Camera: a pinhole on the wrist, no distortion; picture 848 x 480 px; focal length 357.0 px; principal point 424.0 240.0 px. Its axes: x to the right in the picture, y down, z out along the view. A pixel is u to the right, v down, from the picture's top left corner.
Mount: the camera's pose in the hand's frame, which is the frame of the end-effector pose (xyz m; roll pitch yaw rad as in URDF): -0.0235 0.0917 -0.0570 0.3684 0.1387 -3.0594
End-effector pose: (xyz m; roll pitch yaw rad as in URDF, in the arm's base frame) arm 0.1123 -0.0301 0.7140 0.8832 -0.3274 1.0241
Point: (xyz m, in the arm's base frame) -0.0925 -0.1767 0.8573
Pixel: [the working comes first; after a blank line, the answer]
In the camera's frame: 0.1212 -0.0879 0.1756

671 61
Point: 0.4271 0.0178 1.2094
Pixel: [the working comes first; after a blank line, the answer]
In the camera's frame: -0.4463 0.1283 0.4265

50 347
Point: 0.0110 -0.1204 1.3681
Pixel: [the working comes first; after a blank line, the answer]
In the camera's frame: -0.2073 -0.2529 0.5493

289 76
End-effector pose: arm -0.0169 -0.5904 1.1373 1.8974 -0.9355 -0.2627
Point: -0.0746 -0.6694 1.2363
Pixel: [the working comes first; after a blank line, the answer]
In the camera's frame: -0.0988 0.0247 0.1007

74 327
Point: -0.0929 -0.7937 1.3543
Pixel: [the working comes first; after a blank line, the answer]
In the camera's frame: -0.2226 -0.0260 0.2094

44 196
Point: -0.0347 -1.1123 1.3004
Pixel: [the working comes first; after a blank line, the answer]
In the camera's frame: -0.3024 0.1299 0.4871

202 335
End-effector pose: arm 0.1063 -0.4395 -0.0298 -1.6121 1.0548 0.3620
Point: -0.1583 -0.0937 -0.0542
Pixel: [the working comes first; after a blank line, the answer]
In the camera's frame: -0.0504 0.1593 0.4491

384 367
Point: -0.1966 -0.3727 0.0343
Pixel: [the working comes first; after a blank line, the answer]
In the camera's frame: 0.1181 -0.0096 0.2753

577 227
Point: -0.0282 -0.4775 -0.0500
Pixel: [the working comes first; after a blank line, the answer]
In the camera's frame: 0.0138 -0.0104 0.0867

481 197
